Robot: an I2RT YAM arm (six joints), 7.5 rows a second.
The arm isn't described. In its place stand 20 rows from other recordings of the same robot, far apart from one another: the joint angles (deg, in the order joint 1, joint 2, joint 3, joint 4, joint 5, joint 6), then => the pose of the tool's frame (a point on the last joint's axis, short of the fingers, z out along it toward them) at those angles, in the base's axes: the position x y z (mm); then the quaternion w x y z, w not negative.
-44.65 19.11 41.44 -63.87 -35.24 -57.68 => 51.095 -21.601 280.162 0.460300 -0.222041 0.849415 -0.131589
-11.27 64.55 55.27 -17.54 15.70 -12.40 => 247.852 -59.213 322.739 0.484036 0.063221 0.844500 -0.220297
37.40 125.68 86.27 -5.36 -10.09 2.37 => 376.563 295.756 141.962 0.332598 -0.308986 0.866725 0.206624
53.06 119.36 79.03 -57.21 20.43 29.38 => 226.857 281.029 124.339 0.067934 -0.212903 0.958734 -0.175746
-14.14 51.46 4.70 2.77 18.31 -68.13 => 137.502 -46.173 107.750 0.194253 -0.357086 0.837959 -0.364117
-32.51 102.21 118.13 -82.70 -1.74 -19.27 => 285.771 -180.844 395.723 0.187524 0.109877 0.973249 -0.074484
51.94 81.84 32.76 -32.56 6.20 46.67 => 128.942 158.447 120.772 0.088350 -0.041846 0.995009 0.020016
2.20 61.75 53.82 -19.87 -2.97 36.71 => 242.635 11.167 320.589 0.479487 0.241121 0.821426 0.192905
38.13 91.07 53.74 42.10 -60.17 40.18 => 254.292 238.867 284.222 0.279478 -0.358366 0.592361 0.665263
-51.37 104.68 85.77 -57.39 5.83 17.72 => 224.440 -286.642 239.942 0.099402 0.567273 0.813304 -0.082808
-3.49 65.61 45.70 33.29 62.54 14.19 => 247.345 -46.732 347.844 0.697761 0.483888 0.460975 -0.257845
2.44 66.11 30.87 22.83 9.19 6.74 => 254.410 5.150 239.067 0.627516 0.079303 0.774458 -0.012261
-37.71 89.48 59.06 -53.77 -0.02 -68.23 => 213.887 -165.355 196.142 0.030660 -0.262870 0.963499 -0.040354
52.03 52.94 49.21 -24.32 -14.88 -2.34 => 118.891 167.198 317.132 0.416451 -0.447696 0.725813 0.315170
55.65 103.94 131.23 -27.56 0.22 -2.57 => 216.454 316.475 534.862 0.631708 -0.343625 0.619902 0.313988
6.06 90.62 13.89 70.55 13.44 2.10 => 244.987 17.688 141.107 0.667888 0.052581 0.741342 -0.039665
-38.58 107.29 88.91 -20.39 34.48 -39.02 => 323.937 -284.191 280.544 0.154329 0.124822 0.861692 -0.466999
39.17 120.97 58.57 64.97 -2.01 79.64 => 334.128 273.828 155.456 0.357384 0.227090 0.652705 0.628238
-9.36 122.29 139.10 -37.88 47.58 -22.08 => 459.141 -102.316 429.728 0.408342 0.143301 0.775061 -0.460437
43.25 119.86 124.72 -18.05 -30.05 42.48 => 346.526 350.455 399.078 0.301561 -0.166126 0.755750 0.557051
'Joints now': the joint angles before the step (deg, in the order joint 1, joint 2, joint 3, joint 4, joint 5, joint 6). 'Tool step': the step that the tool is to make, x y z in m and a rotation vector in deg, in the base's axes. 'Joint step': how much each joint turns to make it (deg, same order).
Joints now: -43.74, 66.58, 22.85, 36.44, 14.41, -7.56
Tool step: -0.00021, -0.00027, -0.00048, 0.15, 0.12, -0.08
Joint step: -0.08, 0.05, 0.00, -0.14, 0.00, 0.03
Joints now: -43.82, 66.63, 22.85, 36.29, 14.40, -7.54
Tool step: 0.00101, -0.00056, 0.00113, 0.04, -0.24, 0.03
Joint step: 0.07, 0.17, 0.34, -0.07, 0.02, 0.21
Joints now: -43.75, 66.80, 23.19, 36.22, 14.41, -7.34
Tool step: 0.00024, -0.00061, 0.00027, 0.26, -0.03, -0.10
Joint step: -0.06, 0.09, 0.22, -0.35, 0.01, 0.22
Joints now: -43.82, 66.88, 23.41, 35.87, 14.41, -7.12
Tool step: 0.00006, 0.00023, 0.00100, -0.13, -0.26, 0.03
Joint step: 0.05, -0.15, 0.06, 0.05, 0.01, 0.09
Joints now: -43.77, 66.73, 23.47, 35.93, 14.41, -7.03
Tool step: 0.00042, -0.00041, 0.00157, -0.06, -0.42, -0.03
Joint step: 0.00, -0.02, 0.26, 0.00, 0.00, 0.26
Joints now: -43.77, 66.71, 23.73, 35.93, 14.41, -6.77
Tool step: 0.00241, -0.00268, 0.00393, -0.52, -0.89, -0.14
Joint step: -0.05, 0.68, 0.92, 0.69, 0.06, 0.26
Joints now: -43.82, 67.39, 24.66, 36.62, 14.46, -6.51
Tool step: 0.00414, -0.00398, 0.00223, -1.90, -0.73, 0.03
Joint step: 0.01, 1.92, 0.63, 3.35, 0.05, -0.89
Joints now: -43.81, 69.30, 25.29, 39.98, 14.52, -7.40
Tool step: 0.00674, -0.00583, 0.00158, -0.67, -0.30, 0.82
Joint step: -0.01, 2.51, 1.53, 1.74, -0.81, -0.34
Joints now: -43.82, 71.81, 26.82, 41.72, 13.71, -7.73
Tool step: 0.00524, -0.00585, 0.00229, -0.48, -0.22, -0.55
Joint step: -0.06, 1.98, 1.60, 0.91, 0.50, -0.17
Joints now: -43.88, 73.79, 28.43, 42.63, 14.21, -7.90
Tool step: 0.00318, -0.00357, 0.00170, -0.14, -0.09, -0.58
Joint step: 0.00, 1.09, 1.10, 0.16, 0.58, -0.01
